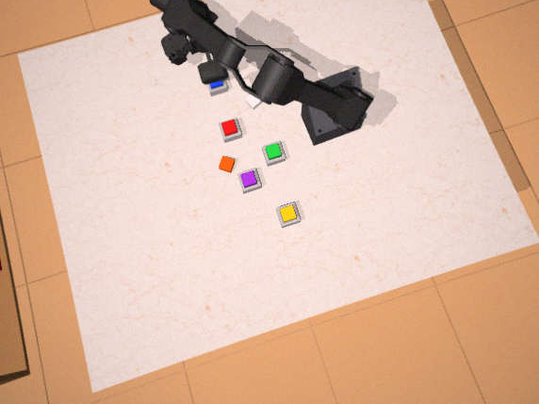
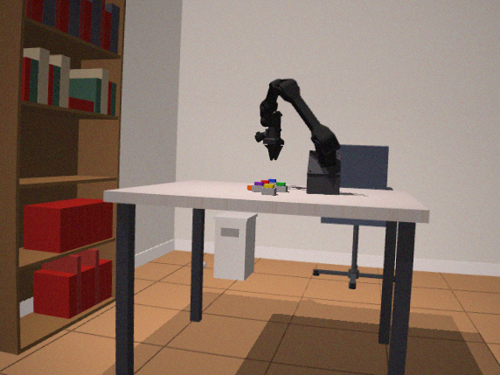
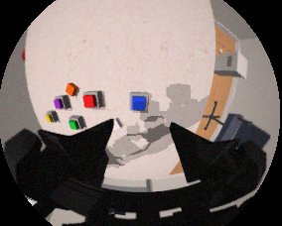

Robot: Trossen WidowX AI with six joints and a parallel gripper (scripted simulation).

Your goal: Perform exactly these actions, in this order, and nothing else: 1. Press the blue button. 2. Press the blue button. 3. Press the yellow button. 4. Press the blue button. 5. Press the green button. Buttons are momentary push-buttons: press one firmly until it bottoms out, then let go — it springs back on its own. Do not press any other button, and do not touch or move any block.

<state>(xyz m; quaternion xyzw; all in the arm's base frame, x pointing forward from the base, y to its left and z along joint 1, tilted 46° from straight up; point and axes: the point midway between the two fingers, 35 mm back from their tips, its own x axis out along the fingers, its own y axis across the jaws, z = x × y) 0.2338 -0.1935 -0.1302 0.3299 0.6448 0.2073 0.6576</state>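
My gripper tip is 9 cm above the blue button. Also, from my gripper tip: orange block: 22 cm to the left, 12 cm below, 7 cm ahead; white block: 12 cm below, 9 cm to the left, 7 cm behind; red button: 14 cm to the left, 9 cm below, 2 cm ahead.
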